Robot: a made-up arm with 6 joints.
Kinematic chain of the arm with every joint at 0, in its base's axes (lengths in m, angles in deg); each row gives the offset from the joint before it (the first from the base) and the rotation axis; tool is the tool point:
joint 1: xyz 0 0 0.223 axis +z
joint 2: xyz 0 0.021 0 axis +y
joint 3: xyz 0 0 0.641 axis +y
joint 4: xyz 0 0 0.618 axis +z
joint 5: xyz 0 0 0 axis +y
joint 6: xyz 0 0 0.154 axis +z
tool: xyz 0 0 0
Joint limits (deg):
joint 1: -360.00..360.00
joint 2: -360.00..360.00
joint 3: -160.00..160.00
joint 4: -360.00..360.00
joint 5: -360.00..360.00
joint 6: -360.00..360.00
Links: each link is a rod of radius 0.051 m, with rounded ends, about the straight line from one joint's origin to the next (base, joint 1, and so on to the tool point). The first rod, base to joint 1, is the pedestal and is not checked.
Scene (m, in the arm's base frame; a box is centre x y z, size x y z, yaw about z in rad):
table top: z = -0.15
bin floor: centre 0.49 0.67 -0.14 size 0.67 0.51 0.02 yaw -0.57
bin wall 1: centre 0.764 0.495 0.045 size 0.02 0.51 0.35 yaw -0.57
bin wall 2: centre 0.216 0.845 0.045 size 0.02 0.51 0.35 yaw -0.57
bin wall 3: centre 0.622 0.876 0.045 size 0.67 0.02 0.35 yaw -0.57
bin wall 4: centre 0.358 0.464 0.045 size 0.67 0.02 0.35 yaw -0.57
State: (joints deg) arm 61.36 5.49 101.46 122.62 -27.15 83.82
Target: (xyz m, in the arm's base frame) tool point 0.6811 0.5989 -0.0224
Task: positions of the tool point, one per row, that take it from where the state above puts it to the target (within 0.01 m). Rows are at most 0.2 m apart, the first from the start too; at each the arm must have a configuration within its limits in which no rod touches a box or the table.
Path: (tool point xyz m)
1: 0.4941 0.6895 0.4650
2: 0.5754 0.6885 0.3106
3: 0.6402 0.6572 0.1462
4: 0.6811 0.5989 -0.0225

